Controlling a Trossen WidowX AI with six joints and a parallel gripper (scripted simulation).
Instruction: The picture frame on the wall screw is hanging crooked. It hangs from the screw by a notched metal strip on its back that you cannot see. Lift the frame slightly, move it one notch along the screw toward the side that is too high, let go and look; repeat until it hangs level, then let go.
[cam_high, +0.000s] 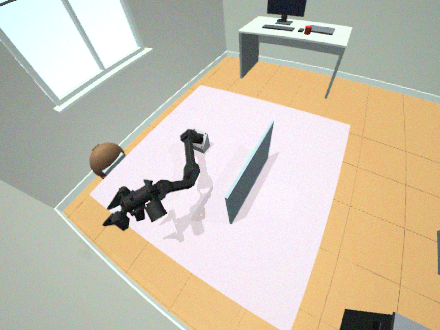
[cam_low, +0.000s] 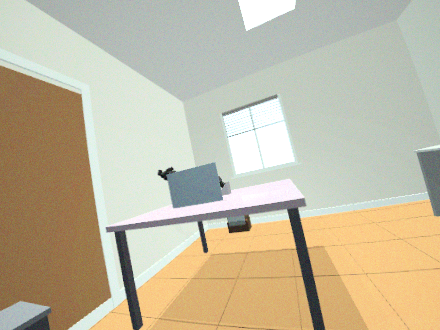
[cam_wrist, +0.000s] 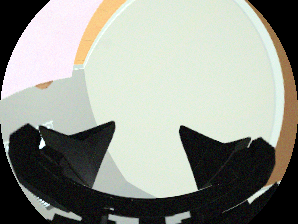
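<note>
Right now the picture frame is 510 mm to the left of my gripper tip, 390 mm ahead of it and 170 mm below it. Also, from my gripper tip: grey-blue wall panel: 490 mm to the left, 390 mm ahead, 180 mm below.
</note>
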